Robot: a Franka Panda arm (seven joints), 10 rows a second.
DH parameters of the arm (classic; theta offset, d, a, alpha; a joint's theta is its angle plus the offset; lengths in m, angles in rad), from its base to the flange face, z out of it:
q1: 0 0.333 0 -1.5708
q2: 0 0 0 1.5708
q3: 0 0.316 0.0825 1.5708
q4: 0 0 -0.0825 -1.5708
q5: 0 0.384 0 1.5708
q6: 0 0 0.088 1.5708
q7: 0 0.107 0 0
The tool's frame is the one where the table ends.
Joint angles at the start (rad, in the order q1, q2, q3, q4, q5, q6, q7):
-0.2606 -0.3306 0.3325 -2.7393 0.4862 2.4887 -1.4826
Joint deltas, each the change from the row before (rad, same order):
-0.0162 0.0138 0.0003 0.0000 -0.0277 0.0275 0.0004
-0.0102 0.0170 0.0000 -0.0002 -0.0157 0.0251 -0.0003
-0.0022 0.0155 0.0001 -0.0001 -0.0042 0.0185 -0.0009
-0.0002 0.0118 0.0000 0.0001 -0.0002 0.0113 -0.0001
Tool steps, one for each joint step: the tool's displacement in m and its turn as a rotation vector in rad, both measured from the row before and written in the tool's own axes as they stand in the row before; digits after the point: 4 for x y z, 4 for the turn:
-0.0061 0.0053 0.0014 -0.0188 -0.0166 -0.0035
-0.0045 0.0037 0.0034 -0.0110 -0.0095 0.0001
-0.0017 0.0017 0.0040 -0.0038 -0.0028 0.0005
-0.0008 0.0007 0.0033 0.0001 -0.0006 0.0020

